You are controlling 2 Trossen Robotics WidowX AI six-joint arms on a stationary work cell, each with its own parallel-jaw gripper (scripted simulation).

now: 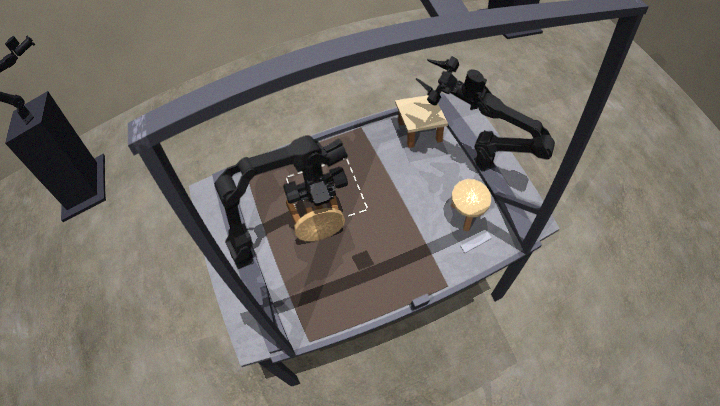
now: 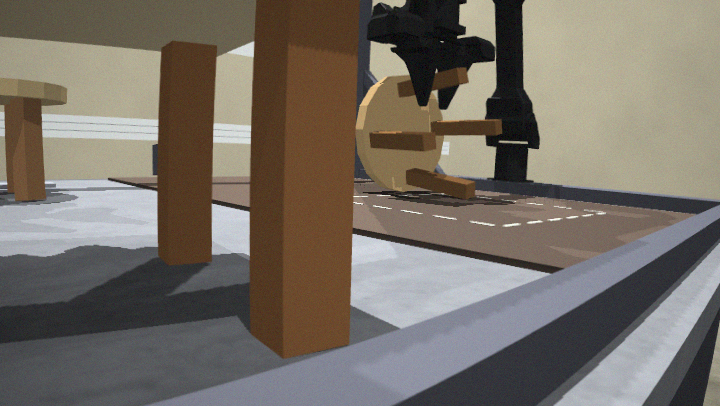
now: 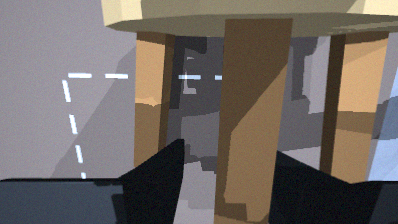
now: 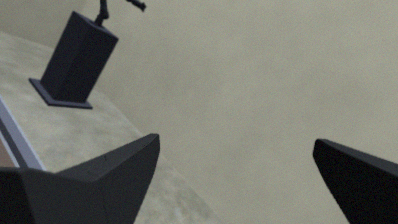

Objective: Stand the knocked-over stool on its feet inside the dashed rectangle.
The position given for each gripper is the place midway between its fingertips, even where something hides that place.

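Left gripper [image 2: 433,108], [image 1: 318,199], [image 3: 215,146]. Right gripper [image 1: 421,69], [image 4: 234,144]. Square stool [image 2: 303,123], [image 1: 417,113]; out of frame in image 3; out of frame in image 4. Round stool [image 1: 471,198]. Brown mat [image 1: 378,262].
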